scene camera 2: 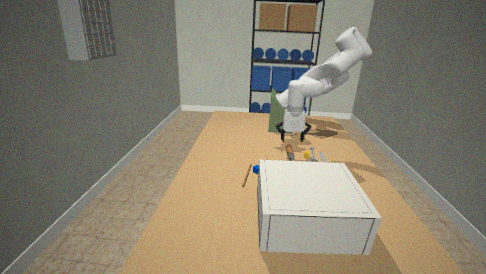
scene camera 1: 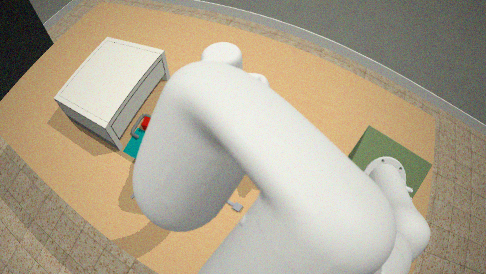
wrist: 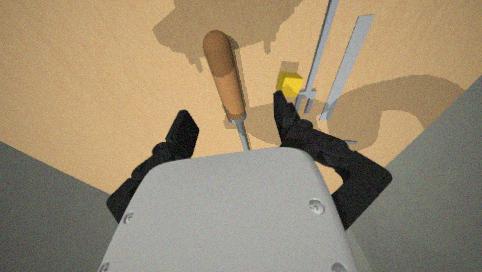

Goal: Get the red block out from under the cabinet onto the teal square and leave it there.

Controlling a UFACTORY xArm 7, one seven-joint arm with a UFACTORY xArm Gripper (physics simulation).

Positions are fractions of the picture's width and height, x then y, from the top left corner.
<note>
I see my gripper (wrist: 0.48, 0.41) and a hooked metal tool (wrist: 0.45, 0.18).
</note>
